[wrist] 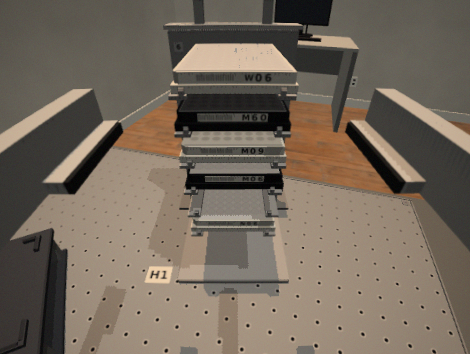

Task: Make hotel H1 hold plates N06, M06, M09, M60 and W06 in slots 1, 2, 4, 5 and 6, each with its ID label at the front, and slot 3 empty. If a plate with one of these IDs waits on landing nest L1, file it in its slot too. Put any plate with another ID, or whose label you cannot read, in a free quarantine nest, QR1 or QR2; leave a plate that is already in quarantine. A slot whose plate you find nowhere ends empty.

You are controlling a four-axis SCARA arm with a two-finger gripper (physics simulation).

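Note:
Hotel H1 [195, 252] stands ahead, with shelves stacked above its base. White plate W06 [235, 60] is on the top shelf, slot 6. Black plate M60 [232, 117] is in slot 5. Light plate M09 [232, 150] is in slot 4. Black-fronted plate M06 [232, 179] is in slot 3, counting from the bottom. The shelf of slot 2 [198, 205] holds no plate. The lowest plate [232, 224], in slot 1, has a small label that seems to read N06. All these labels face front. My gripper [234, 108] is open and empty, its fingers wide apart on either side of the view.
The H1 tag [159, 274] lies left of the hotel's base on the perforated deck [350, 280]. A dark box-like unit [25, 295] stands at the lower left. A grey cabinet marked 6 [178, 47] and a desk [327, 44] with a monitor [303, 11] are behind.

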